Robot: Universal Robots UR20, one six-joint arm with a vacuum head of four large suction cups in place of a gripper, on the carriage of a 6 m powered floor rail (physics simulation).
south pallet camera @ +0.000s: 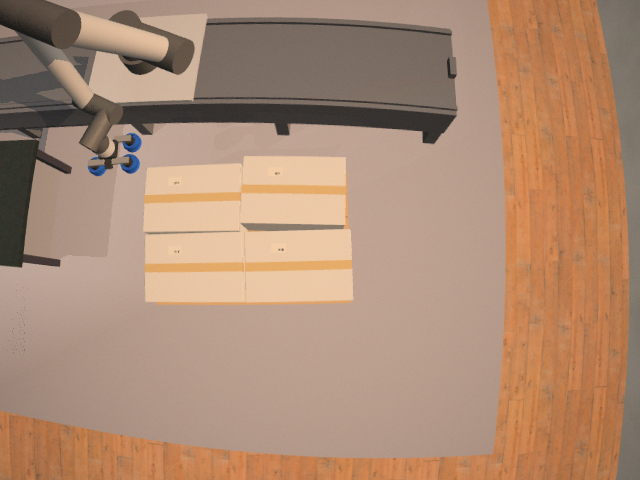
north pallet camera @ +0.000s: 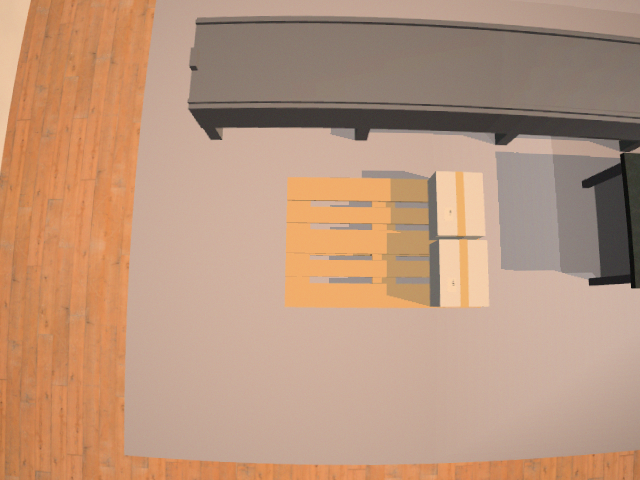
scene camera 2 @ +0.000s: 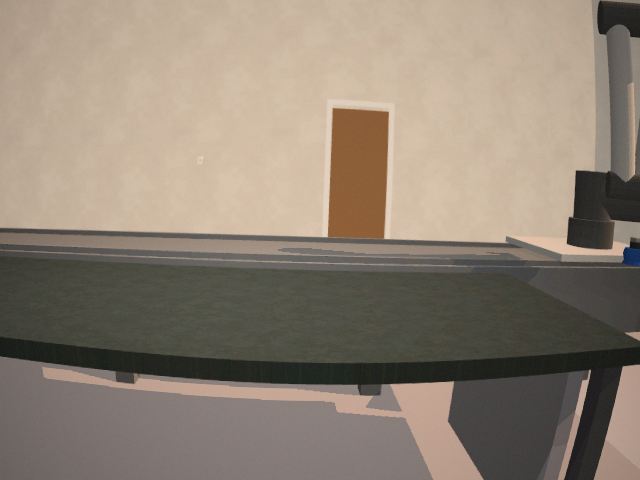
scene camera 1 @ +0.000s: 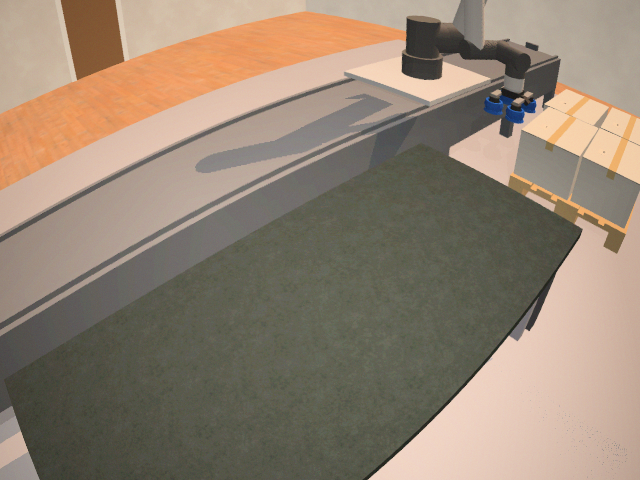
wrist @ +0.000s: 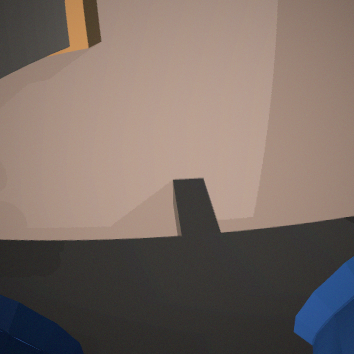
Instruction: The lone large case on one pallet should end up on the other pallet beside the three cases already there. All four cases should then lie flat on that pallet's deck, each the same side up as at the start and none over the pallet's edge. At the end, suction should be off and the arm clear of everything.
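Frame: origin at the arm's base, x ahead, y left, z up, level; metres.
Where they show: hand at its tool point: (wrist: 179, 249); arm's base at its link origin: (scene camera 2: 589, 245) (scene camera 1: 421, 73).
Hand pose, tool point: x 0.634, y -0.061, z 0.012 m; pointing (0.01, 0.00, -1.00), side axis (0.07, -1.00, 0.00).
Each offset is from my tool point to the top centre of the thing. "*": to the spot under its first point. Level surfaces: height alone.
My suction head (scene camera 1: 511, 105) (south pallet camera: 110, 155) holds nothing; its blue cups hang free beside the rail, left of the south pallet in the south pallet camera. One cup is hidden there. In that view four large cases {0.144 m down, 0.202 m ahead, 0.435 m left} (south pallet camera: 193, 214) {0.144 m down, 0.137 m ahead, 1.007 m left} (south pallet camera: 293, 209) {0.144 m down, 0.589 m ahead, 0.476 m left} (south pallet camera: 193, 284) {0.144 m down, 0.548 m ahead, 1.057 m left} (south pallet camera: 297, 284) stand in two rows of two, flat with taped tops up, on the south pallet (scene camera 1: 566, 209). A narrow dark gap separates the two right-hand cases. The deck is almost wholly hidden. The north pallet (north pallet camera: 336, 241) bears two smaller cases (north pallet camera: 460, 204) (north pallet camera: 462, 273) along its right side; its remaining slats are bare.
A long dark table {0.052 m down} (scene camera 1: 310, 310) (scene camera 2: 310, 315) stands between the pallets, in front of the floor rail (north pallet camera: 361, 62) (south pallet camera: 320, 62). The arm's pale carriage plate (scene camera 1: 361, 77) (south pallet camera: 175, 87) is on the rail. A pallet corner {* 0.438 m down, 0.055 m ahead, 0.126 m left} (wrist: 77, 30) shows at the wrist view's upper left.
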